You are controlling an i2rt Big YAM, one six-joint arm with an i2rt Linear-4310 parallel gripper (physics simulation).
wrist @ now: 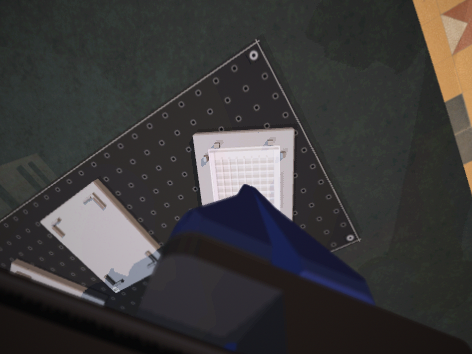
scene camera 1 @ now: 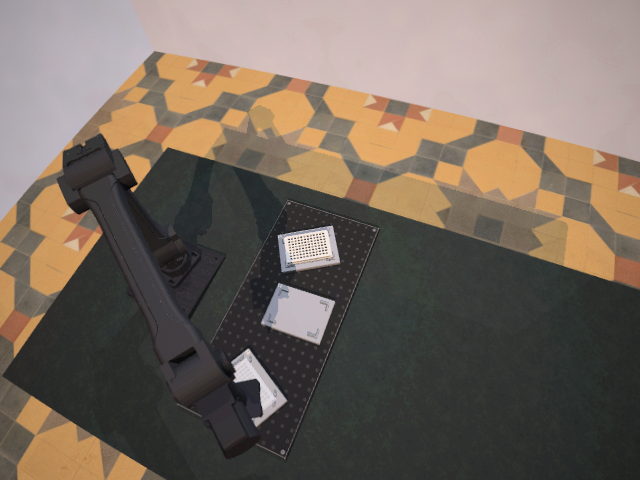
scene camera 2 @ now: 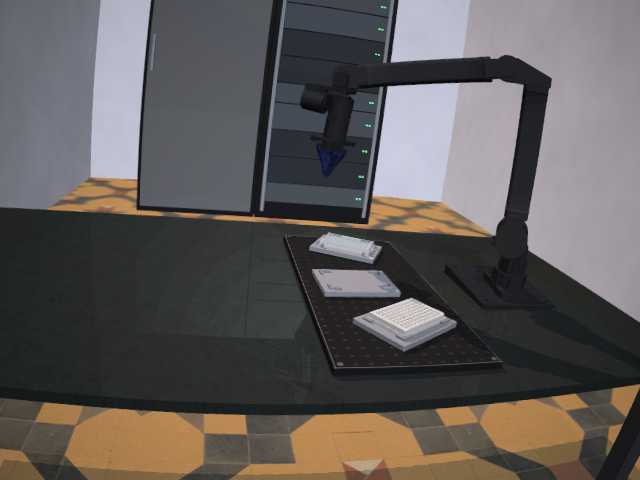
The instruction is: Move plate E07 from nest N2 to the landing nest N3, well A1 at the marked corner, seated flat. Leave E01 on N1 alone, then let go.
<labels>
My gripper is shut, holding nothing. Also in view: a clear well plate.
</labels>
